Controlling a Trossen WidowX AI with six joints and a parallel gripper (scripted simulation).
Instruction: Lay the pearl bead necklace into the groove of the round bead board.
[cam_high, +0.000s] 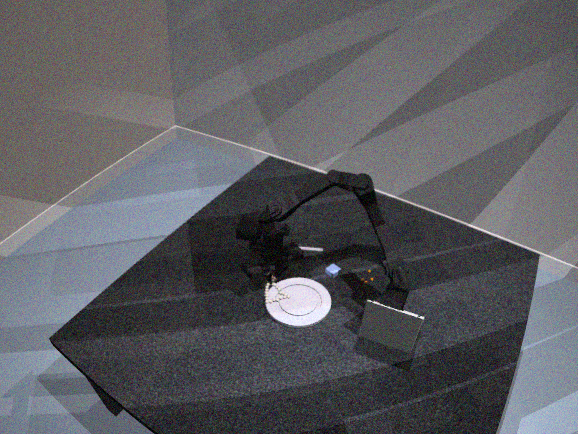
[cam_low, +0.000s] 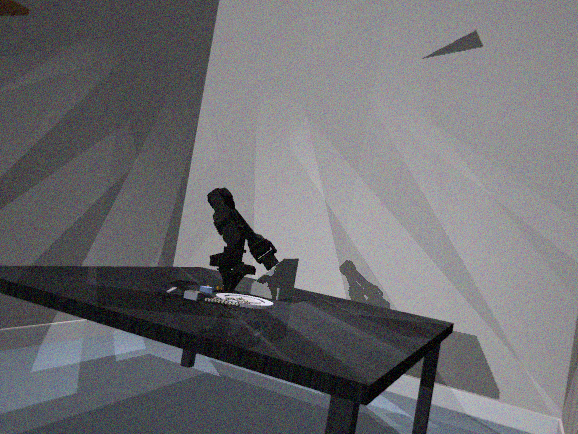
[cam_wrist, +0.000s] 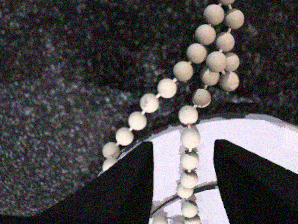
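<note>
The round white bead board is 100 mm behind my gripper tip, 30 mm below it and 10 mm to the left of it. From my gripper tip the other things lie so: small white block: 90 mm to the right, 60 mm ahead, 30 mm below; small blue cube: 170 mm to the right, 120 mm behind, 30 mm below; thin white stick: 220 mm to the right, 40 mm below, 10 mm ahead.
</note>
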